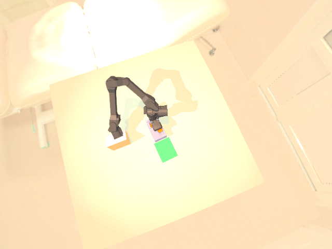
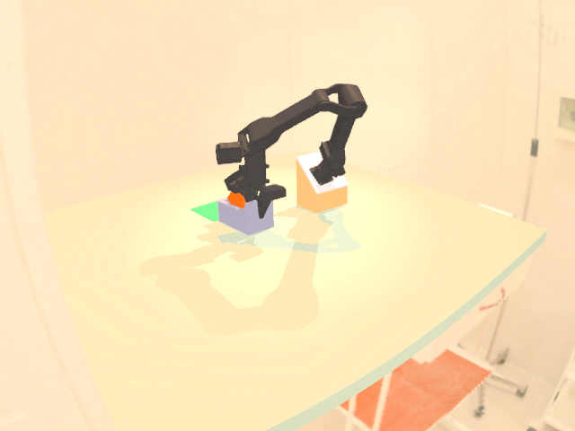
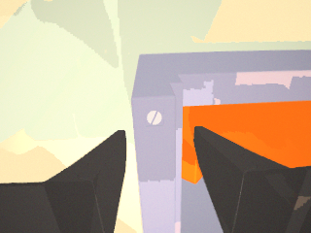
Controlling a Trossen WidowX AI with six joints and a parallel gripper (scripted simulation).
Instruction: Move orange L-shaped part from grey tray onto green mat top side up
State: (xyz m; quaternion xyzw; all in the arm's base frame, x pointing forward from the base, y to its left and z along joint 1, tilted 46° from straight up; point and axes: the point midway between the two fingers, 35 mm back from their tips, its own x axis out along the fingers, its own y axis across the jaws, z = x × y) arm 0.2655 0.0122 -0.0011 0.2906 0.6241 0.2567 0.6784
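My gripper tip is 40 mm to the left of the orange L-shaped part and 10 mm past it. From my gripper tip the other things lie so: green mat: 220 mm to the right, 60 mm below, 10 mm behind.
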